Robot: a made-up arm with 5 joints.
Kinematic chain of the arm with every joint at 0, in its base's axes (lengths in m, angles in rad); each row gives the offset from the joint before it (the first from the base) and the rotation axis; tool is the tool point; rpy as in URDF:
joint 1: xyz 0.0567 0 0.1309 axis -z
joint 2: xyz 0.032 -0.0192 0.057 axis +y
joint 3: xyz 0.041 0 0.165 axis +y
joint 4: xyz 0.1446 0 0.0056 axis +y
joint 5: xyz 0.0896 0.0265 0 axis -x
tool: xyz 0 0 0 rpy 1.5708 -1.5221 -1.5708
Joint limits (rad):
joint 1: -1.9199..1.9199
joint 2: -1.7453..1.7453
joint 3: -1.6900..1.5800
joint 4: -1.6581..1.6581
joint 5: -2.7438..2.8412
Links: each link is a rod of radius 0.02 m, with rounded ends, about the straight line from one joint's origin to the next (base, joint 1, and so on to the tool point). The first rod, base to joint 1, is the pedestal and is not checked.
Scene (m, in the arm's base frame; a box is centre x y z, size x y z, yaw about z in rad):
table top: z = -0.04
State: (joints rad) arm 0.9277 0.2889 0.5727 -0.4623 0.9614
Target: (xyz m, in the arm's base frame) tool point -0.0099 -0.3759 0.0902
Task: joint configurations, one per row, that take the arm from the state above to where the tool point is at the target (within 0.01 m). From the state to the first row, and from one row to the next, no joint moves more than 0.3 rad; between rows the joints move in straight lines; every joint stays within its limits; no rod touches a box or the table.
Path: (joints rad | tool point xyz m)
1: 1.2069 0.5566 0.2950 -0.4546 0.9614 | 0.1831 -0.3115 0.1666
2: 1.4861 0.8242 0.0173 -0.4468 0.9614 | 0.0948 -0.3623 0.1313
3: 1.7653 1.0919 -0.2604 -0.4391 0.9614 | -0.0099 -0.3759 0.0902

